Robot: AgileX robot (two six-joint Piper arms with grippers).
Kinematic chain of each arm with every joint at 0, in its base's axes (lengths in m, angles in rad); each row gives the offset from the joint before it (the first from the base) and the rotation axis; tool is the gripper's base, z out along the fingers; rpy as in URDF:
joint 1: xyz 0 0 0.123 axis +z
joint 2: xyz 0 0 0 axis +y
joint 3: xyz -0.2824 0 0.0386 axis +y
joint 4: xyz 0.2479 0 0.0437 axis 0.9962 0 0.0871
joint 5: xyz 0 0 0 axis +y
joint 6: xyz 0.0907 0 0.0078 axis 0.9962 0 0.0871
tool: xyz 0 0 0 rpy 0 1.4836 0
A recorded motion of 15 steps. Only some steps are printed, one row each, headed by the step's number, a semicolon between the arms.
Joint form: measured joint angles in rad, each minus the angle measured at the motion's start. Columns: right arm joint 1, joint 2, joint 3, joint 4, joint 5, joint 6; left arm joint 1, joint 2, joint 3, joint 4, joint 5, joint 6.
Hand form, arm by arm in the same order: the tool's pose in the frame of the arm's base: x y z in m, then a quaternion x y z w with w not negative. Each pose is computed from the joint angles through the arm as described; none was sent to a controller.
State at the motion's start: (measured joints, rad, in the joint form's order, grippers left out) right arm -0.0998 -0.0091 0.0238 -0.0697 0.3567 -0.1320; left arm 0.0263 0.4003 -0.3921 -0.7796 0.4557 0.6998
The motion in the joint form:
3: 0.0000 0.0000 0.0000 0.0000 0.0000 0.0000; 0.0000 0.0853 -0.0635 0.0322 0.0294 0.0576
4: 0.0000 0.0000 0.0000 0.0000 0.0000 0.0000; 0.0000 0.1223 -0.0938 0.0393 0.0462 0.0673
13: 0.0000 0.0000 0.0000 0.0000 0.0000 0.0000; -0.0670 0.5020 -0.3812 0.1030 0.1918 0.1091
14: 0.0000 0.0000 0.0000 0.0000 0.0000 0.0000; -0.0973 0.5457 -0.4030 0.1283 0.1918 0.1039
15: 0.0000 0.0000 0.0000 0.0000 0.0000 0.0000; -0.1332 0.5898 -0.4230 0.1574 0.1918 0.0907
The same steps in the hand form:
3: 0.0526 -0.0075 0.1735 -0.03170 0.79923 -0.09845 0.59206; 0.1002 -0.0263 0.2986 0.11222 0.79552 -0.10146 0.58674
4: 0.0526 -0.0075 0.1735 -0.03170 0.79923 -0.09845 0.59206; 0.1059 -0.0268 0.3036 0.12159 0.80028 -0.10008 0.57857
13: 0.0526 -0.0075 0.1735 -0.03170 0.79923 -0.09845 0.59206; 0.1758 -0.0416 0.3341 0.21131 0.84081 -0.12176 0.48328
14: 0.0526 -0.0075 0.1735 -0.03170 0.79923 -0.09845 0.59206; 0.1845 -0.0466 0.3323 0.22750 0.84440 -0.12164 0.46951
15: 0.0526 -0.0075 0.1735 -0.03170 0.79923 -0.09845 0.59206; 0.1929 -0.0529 0.3293 0.24389 0.84831 -0.12286 0.45365

